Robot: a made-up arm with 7 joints. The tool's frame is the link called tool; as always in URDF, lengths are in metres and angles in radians.
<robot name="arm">
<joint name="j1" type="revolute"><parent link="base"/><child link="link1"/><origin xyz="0.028 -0.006 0.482" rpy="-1.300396 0.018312 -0.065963"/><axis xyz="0 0 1"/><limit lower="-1.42" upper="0.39"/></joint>
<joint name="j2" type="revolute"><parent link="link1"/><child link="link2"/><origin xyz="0.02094 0.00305 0.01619" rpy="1.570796 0 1.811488"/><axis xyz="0 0 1"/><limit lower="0.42" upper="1.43"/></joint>
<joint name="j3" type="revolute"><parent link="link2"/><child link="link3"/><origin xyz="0.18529 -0.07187 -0.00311" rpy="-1.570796 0 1.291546"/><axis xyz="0 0 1"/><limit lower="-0.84" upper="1.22"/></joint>
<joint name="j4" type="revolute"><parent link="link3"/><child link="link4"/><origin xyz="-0.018 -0.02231 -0.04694" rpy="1.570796 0 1.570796"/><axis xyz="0 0 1"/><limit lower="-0.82" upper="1.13"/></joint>
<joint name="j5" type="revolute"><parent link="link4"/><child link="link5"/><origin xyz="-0.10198 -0.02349 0.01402" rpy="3.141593 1.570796 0"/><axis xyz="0 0 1"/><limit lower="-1.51" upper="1.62"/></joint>
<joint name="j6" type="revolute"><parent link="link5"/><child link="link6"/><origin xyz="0.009 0.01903 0.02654" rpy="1.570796 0 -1.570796"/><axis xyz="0 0 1"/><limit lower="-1.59" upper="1.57"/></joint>
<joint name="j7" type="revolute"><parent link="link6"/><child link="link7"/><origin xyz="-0.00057 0.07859 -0.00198" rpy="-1.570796 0 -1.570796"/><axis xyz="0 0 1"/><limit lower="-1.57" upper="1.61"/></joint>
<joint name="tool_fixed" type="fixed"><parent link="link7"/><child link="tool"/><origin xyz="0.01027 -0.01 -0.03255" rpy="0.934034 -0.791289 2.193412"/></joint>
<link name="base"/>
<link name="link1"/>
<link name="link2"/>
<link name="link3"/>
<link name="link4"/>
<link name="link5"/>
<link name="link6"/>
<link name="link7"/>
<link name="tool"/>
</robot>
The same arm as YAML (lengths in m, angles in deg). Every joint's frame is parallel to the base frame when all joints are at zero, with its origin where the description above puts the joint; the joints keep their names.
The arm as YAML. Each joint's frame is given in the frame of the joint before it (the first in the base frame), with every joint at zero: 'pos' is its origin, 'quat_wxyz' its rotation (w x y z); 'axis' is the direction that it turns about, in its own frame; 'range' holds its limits. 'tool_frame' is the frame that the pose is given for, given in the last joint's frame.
length_unit: m
angle_unit: deg
joints:
  - joint: j1
    pos: [0.028, -0.006, 0.482]
    quat_wxyz: [1.0, 0.0, 0.0, 0.0]
    axis: [0.068403, 0.961235, 0.26711]
    range: [-81.36, 22.35]
  - joint: j2
    pos: [0.022, 0.015, 0.001]
    quat_wxyz: [1.0, 0.0, 0.0, 0.0]
    axis: [0.968889, -0.0002, -0.247497]
    range: [24.06, 81.93]
  - joint: j3
    pos: [-0.052, -0.018, -0.191]
    quat_wxyz: [1.0, 0.0, 0.0, 0.0]
    axis: [0.247497, -0.0001, 0.968889]
    range: [-48.13, 69.9]
  - joint: j4
    pos: [0.01, -0.018, -0.051]
    quat_wxyz: [1.0, 0.0, 0.0, 0.0]
    axis: [0.0002, 1.0, 0.0]
    range: [-46.98, 64.74]
  - joint: j5
    pos: [0.093, 0.014, -0.048]
    quat_wxyz: [1.0, 0.0, 0.0, 0.0]
    axis: [0.968889, -0.0002, -0.247497]
    range: [-86.52, 92.82]
  - joint: j6
    pos: [0.021, -0.009, -0.025]
    quat_wxyz: [1.0, 0.0, 0.0, 0.0]
    axis: [0.0002, 1.0, 0.0]
    range: [-91.1, 89.95]
  - joint: j7
    pos: [0.076, -0.002, -0.02]
    quat_wxyz: [1.0, 0.0, 0.0, 0.0]
    axis: [0.247497, -0.0001, 0.968889]
    range: [-89.95, 92.25]
tool_frame:
  pos: [-0.018, 0.01, -0.029]
  quat_wxyz: [0.867745, 0.183169, -0.390693, -0.24663]

